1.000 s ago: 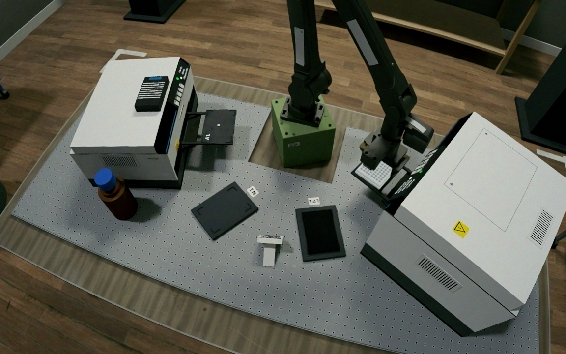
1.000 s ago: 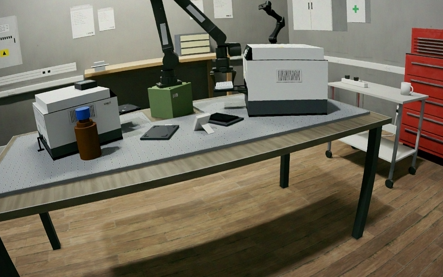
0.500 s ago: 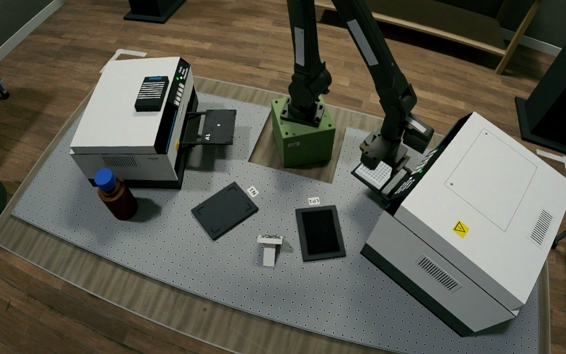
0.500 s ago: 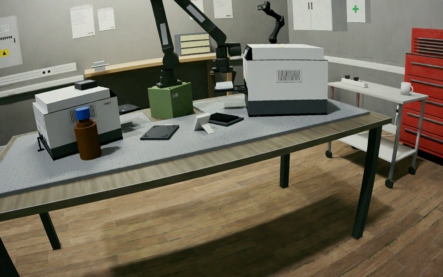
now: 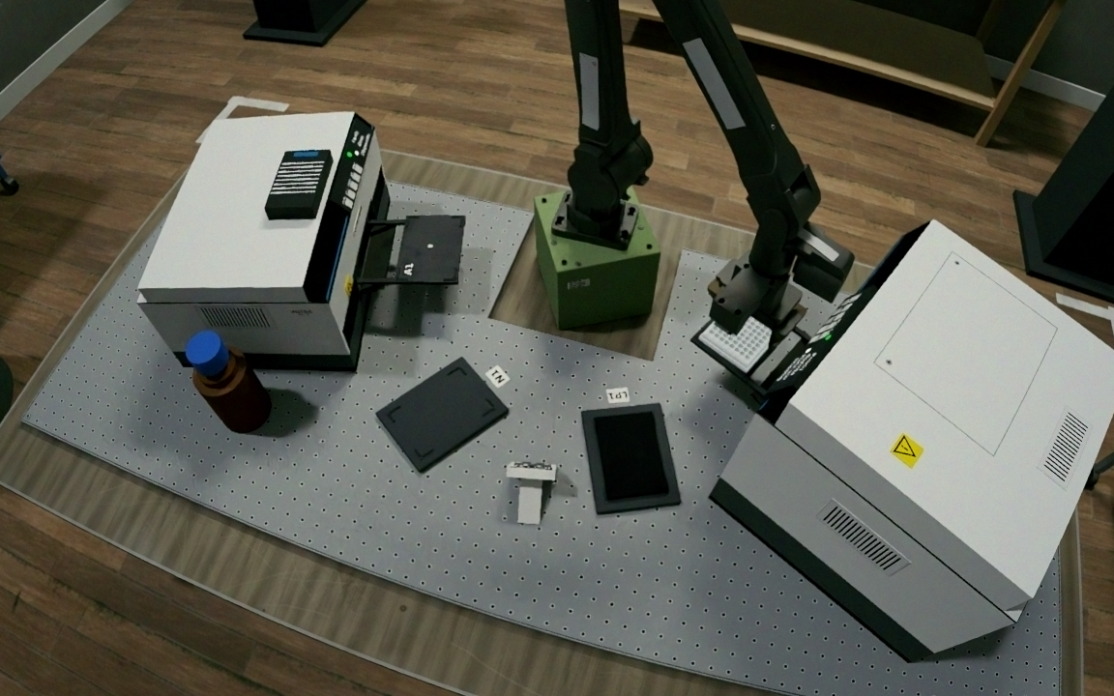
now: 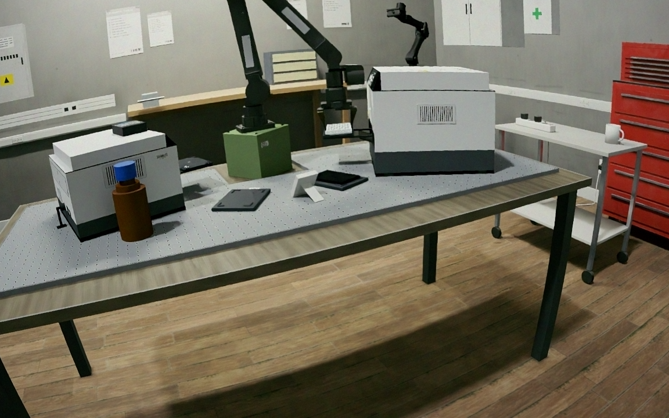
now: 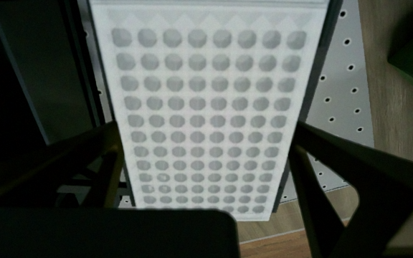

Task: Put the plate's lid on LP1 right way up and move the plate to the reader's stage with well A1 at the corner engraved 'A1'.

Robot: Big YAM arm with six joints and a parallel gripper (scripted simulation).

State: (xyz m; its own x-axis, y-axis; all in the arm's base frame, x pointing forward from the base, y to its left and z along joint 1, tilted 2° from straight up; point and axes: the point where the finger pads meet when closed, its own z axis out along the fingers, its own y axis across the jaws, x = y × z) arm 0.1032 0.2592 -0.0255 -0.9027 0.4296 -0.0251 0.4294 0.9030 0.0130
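Right now the well plate is right at my hand. The rest, counted from my hand: LP1 pad: 20 cm ahead, 12 cm to the right, 12 cm below; then dark lid: 20 cm ahead, 12 cm to the right, 11 cm below; then N1 nest: 21 cm ahead, 40 cm to the right, 12 cm below.
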